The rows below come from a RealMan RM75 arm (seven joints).
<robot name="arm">
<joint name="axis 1" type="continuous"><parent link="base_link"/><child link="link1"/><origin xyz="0.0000 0.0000 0.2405"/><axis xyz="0 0 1"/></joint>
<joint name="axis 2" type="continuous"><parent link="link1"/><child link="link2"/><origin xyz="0.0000 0.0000 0.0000" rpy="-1.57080 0.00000 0.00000"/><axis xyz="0 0 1"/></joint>
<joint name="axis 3" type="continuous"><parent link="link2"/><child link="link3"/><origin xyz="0.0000 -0.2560 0.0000" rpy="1.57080 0.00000 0.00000"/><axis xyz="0 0 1"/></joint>
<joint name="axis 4" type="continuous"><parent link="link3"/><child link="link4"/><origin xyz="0.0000 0.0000 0.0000" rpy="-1.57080 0.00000 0.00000"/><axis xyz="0 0 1"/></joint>
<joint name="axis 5" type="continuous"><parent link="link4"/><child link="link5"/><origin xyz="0.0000 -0.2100 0.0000" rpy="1.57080 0.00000 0.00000"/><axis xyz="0 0 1"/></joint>
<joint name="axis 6" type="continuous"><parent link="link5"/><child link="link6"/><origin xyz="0.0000 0.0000 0.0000" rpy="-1.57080 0.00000 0.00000"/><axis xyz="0 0 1"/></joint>
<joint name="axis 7" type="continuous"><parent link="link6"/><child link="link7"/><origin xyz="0.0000 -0.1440 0.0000" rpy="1.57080 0.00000 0.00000"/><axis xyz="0 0 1"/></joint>
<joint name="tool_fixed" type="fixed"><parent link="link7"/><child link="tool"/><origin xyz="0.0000 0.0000 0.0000"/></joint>
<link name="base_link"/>
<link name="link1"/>
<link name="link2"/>
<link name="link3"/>
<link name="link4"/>
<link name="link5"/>
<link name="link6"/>
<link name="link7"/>
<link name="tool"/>
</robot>
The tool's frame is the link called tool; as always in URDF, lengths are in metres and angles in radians. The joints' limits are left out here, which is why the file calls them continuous.
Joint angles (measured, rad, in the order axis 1, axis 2, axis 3, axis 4, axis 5, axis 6, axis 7), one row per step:
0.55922, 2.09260, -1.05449, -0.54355, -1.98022, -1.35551, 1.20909
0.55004, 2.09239, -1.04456, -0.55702, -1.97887, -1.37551, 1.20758
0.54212, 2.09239, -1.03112, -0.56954, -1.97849, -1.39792, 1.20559
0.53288, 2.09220, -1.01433, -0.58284, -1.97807, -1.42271, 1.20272
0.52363, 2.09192, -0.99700, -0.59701, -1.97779, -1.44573, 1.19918
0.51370, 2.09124, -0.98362, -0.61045, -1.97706, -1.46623, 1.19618
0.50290, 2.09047, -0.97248, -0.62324, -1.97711, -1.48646, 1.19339
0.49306, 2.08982, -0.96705, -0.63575, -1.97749, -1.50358, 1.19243
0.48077, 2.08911, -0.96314, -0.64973, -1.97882, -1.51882, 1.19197
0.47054, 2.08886, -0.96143, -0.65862, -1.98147, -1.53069, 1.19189
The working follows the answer.
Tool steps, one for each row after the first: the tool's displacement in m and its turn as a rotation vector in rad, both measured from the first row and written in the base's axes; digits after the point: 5 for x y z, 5 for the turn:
-0.00018, -0.00142, 0.00315, 0.00101, 0.01338, 0.00274
-0.00066, -0.00279, 0.00652, 0.00179, 0.02882, 0.00580
-0.00081, -0.00436, 0.01055, 0.00425, 0.04625, 0.00825
-0.00076, -0.00562, 0.01487, 0.00945, 0.06201, 0.01148
-0.00020, -0.00722, 0.01883, 0.01369, 0.07461, 0.01425
0.00080, -0.00944, 0.02247, 0.01575, 0.08527, 0.01669
0.00164, -0.01168, 0.02530, 0.01490, 0.09185, 0.01995
0.00331, -0.01438, 0.02813, 0.01465, 0.09536, 0.02162
0.00504, -0.01726, 0.02968, 0.01112, 0.09707, 0.02122

Tool pose at each row, in the base's axes (x y z in m, rotation vector in rad; rounded; the steps above come from the unrounded poses):
0.26026, 0.31662, -0.06876, -2.97214, 0.34608, 0.36868
0.26008, 0.31519, -0.06561, -2.97076, 0.34318, 0.38909
0.25960, 0.31383, -0.06224, -2.96936, 0.34008, 0.41261
0.25945, 0.31225, -0.05821, -2.96574, 0.33759, 0.43910
0.25950, 0.31099, -0.05390, -2.95963, 0.33296, 0.46326
0.26006, 0.30939, -0.04993, -2.95459, 0.32896, 0.48254
0.26106, 0.30717, -0.04630, -2.95175, 0.32585, 0.49877
0.26190, 0.30493, -0.04347, -2.95250, 0.32193, 0.50895
0.26357, 0.30223, -0.04064, -2.95266, 0.31990, 0.51438
0.26530, 0.29935, -0.03909, -2.95575, 0.32164, 0.51681

